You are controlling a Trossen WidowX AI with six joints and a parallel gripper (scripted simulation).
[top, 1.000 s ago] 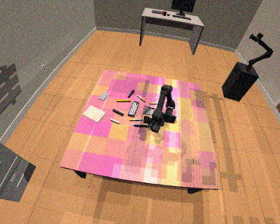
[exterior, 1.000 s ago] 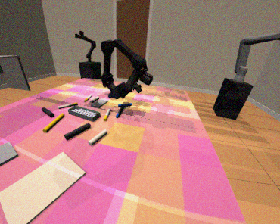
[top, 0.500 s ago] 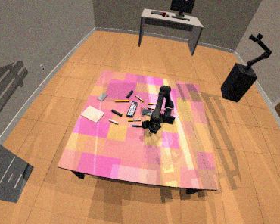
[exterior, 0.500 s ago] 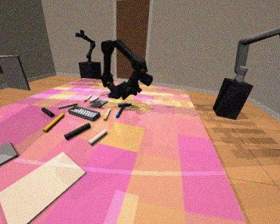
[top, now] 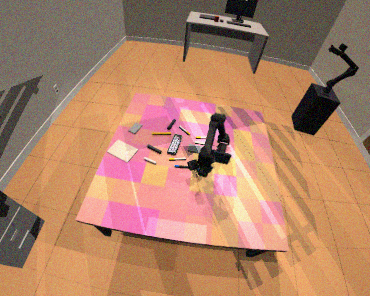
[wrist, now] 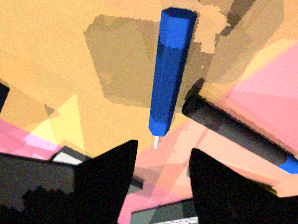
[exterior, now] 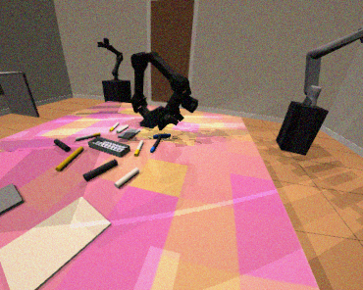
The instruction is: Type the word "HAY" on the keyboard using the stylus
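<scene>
My gripper tip is now 4 cm above the blue stylus, 1 cm to the left of it and 1 cm short of it. From my gripper tip the other things lie so: yellow marker (34 cm ahead, 22 cm to the right, 4 cm below); then blue-tipped pen (11 cm ahead, 4 cm below, 3 cm to the left); then white sheet (56 cm ahead, 5 cm below, 3 cm to the left).
</scene>
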